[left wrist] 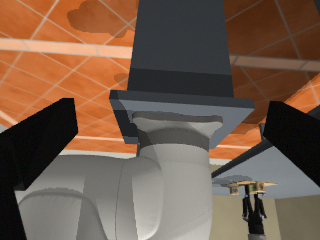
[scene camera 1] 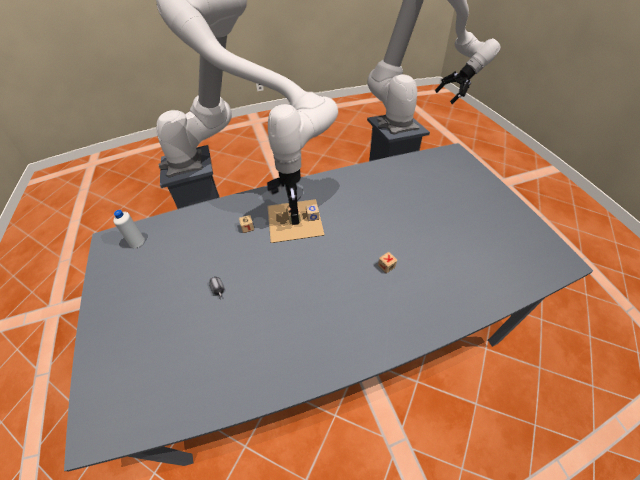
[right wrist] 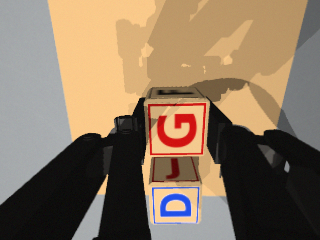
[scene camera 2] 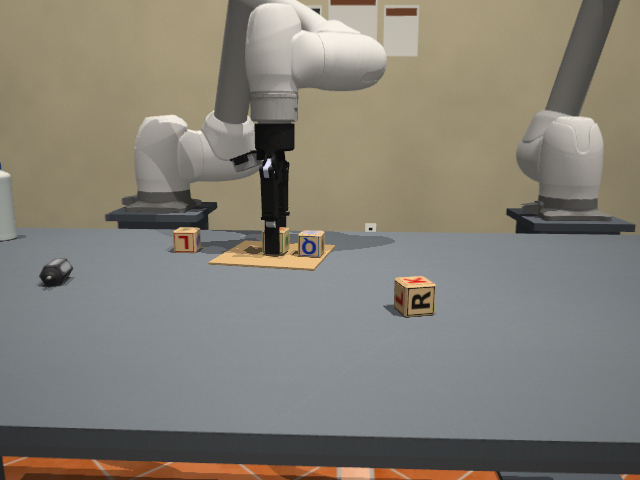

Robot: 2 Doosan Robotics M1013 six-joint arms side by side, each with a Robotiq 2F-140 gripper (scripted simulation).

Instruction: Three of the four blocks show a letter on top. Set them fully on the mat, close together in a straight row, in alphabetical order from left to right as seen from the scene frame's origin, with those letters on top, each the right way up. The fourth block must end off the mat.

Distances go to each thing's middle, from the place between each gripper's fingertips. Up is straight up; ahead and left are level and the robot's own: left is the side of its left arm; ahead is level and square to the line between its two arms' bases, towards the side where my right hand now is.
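Labels:
Distances from my right hand: g block (right wrist: 176,119), 10 mm below; d block (right wrist: 175,187), 10 mm ahead, 70 mm to the left, 10 mm below; k block (scene camera 2: 413,296), 250 mm to the left, 310 mm ahead, 20 mm below; mat (scene camera 2: 248,253), 40 mm below.
Distances from my left hand: d block, 98 cm to the right, 63 cm ahead, 9 cm below; g block, 105 cm to the right, 62 cm ahead, 9 cm below; k block, 80 cm to the right, 94 cm ahead, 10 cm below; mat, 105 cm to the right, 62 cm ahead, 12 cm below.

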